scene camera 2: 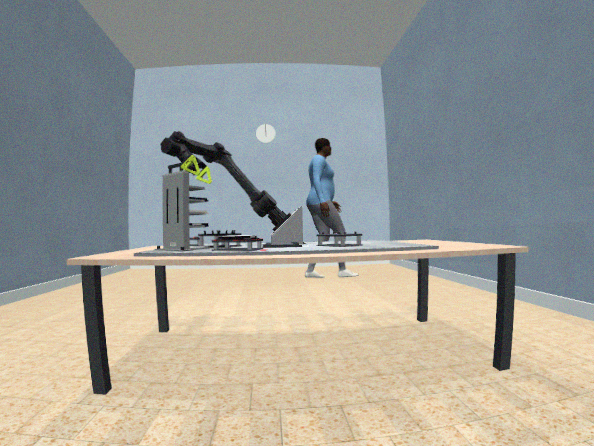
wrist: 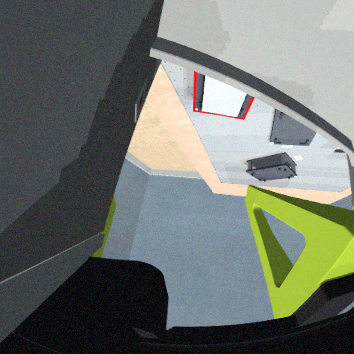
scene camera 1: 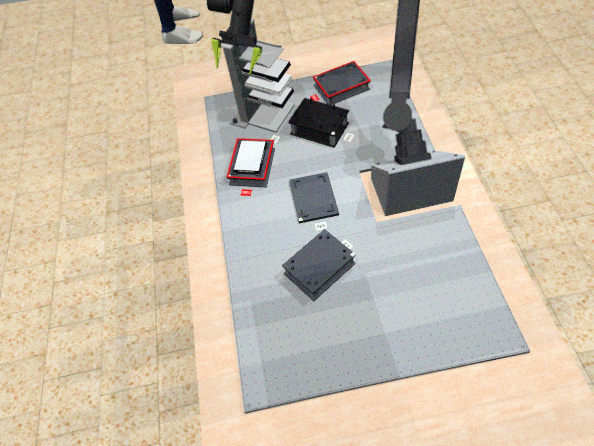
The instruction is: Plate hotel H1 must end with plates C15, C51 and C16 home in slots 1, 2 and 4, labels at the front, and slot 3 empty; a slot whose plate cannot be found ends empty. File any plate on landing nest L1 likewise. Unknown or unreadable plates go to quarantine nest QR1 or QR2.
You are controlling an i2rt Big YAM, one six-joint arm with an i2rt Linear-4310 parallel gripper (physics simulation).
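Frame: origin at the arm's base, x ahead, y left, z up, level; millimetres.
Seen in the pictures: gripper, between the fingertips: [scene camera 2: 205, 178] [wrist: 178, 195] [scene camera 1: 233, 71]; arm's base, origin of its link: [scene camera 2: 283, 222] [scene camera 1: 412, 160].
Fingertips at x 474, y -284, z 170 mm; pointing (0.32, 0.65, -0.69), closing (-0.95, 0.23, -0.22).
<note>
Pixels of each thing's top centre, then the offset from my fingertips to it.
- upper black-edged plate, centre of its top: [scene camera 1: 266, 65] 90 mm right, 94 mm back, 64 mm down
- middle white plate, centre of its top: [scene camera 1: 268, 78] 90 mm right, 94 mm back, 117 mm down
- lower dark-edged plate, centre of its top: [scene camera 1: 270, 91] 90 mm right, 94 mm back, 171 mm down
- white-topped plate, centre of its top: [wrist: 224, 93] [scene camera 1: 249, 155] [scene camera 2: 237, 235] 126 mm left, 4 mm back, 223 mm down
- red-rimmed nest, centre of its top: [scene camera 1: 341, 77] 179 mm right, 341 mm back, 231 mm down
- flat dark nest, centre of its top: [scene camera 1: 313, 194] [wrist: 295, 131] [scene camera 2: 281, 242] 287 mm left, 181 mm back, 259 mm down
Plate hotel H1 [scene camera 1: 237, 95] [scene camera 2: 176, 212] [wrist: 55, 115] stands at the back left in scene camera 1. Its three plates are an upper black-edged plate [scene camera 1: 267, 69], a middle white plate [scene camera 1: 269, 83] and a lower dark-edged plate [scene camera 1: 270, 96]. Their labels are unreadable. My gripper [scene camera 1: 234, 70] [scene camera 2: 204, 177] [wrist: 178, 195] is open and empty beside the hotel's top; the column hides most of one finger in the wrist view. A white-topped plate [scene camera 1: 250, 155] [wrist: 223, 96] rests in a red-rimmed quarantine nest [scene camera 1: 244, 176] [wrist: 219, 116]. Another red-rimmed nest [scene camera 1: 342, 80] at the back holds no plate.
A black raised stand [scene camera 1: 319, 117] is right of the hotel. A flat dark nest [scene camera 1: 314, 196] [wrist: 291, 128] and a rotated raised stand [scene camera 1: 318, 262] [wrist: 271, 166] lie nearer the middle. Small tags beside them are unreadable. The arm's base [scene camera 1: 417, 185] [scene camera 2: 289, 230] is at the right. A person [scene camera 2: 321, 185] stands behind the table.
</note>
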